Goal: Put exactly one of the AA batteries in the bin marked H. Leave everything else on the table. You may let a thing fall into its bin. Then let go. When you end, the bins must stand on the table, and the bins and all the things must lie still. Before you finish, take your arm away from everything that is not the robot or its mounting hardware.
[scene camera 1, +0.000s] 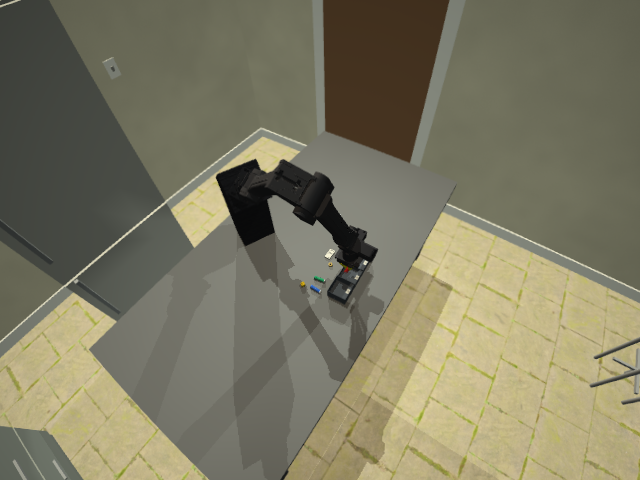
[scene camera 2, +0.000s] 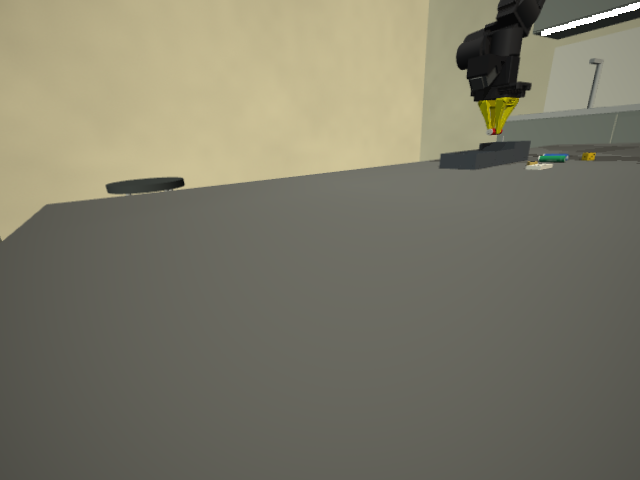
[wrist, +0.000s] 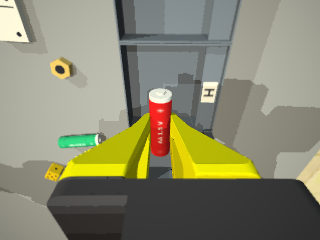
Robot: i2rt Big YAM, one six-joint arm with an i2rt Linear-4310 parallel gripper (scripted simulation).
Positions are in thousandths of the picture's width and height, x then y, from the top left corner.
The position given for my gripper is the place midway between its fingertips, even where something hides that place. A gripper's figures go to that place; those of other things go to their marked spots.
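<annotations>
My gripper (scene camera 2: 773,278) is 87 cm from the lens; a dark bin (scene camera 2: 795,318) is likewise 87 cm from the lens.
</annotations>
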